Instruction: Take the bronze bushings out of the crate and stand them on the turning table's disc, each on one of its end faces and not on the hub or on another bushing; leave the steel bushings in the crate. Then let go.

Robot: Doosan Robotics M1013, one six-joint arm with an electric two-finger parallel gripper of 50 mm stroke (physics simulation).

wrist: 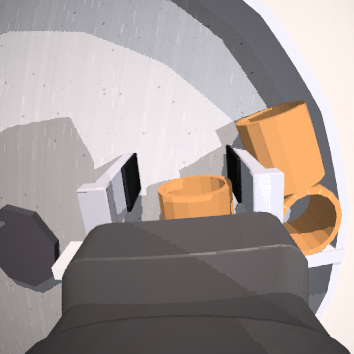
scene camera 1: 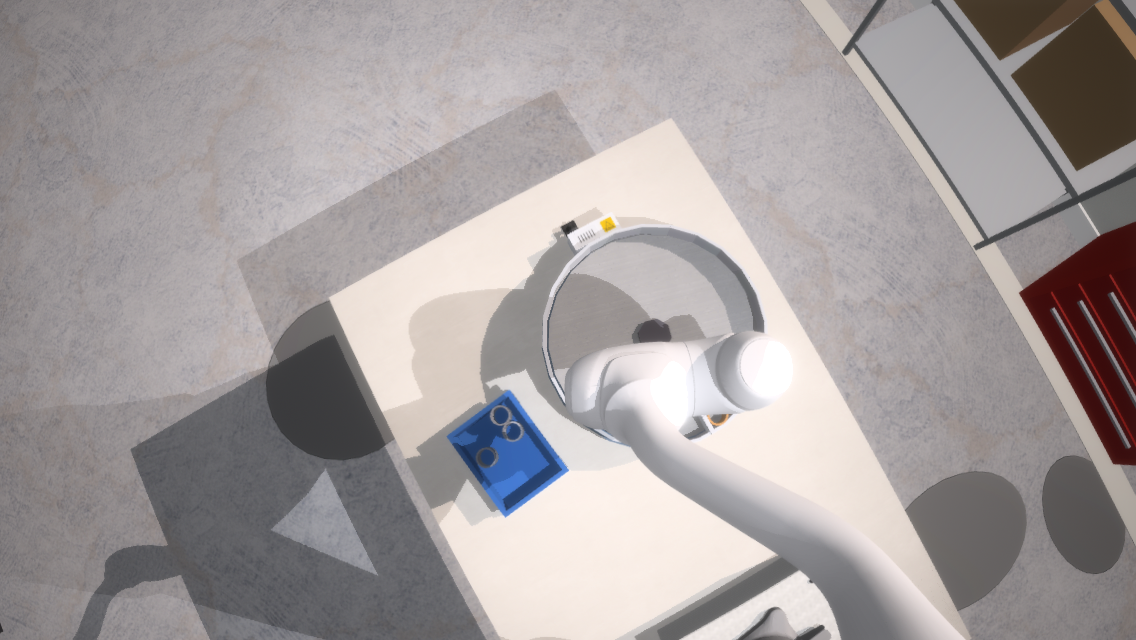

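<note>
My gripper is open in the wrist view, its fingers on either side of a bronze bushing that stands upright on the turning table's disc; its lower part is hidden by the gripper body. Right of the fingers, a second bronze bushing is tilted beside the rim wall. A third bronze bushing is next to it, its open end showing; I cannot tell whether it stands. The dark hub is left of the fingers. Three steel bushings are in the blue crate.
A raised rim surrounds the disc. A white bar crosses it near the third bushing. A small white control box sits outside the rim. The arm hides the gripper in the scene view. A red cabinet is at the right.
</note>
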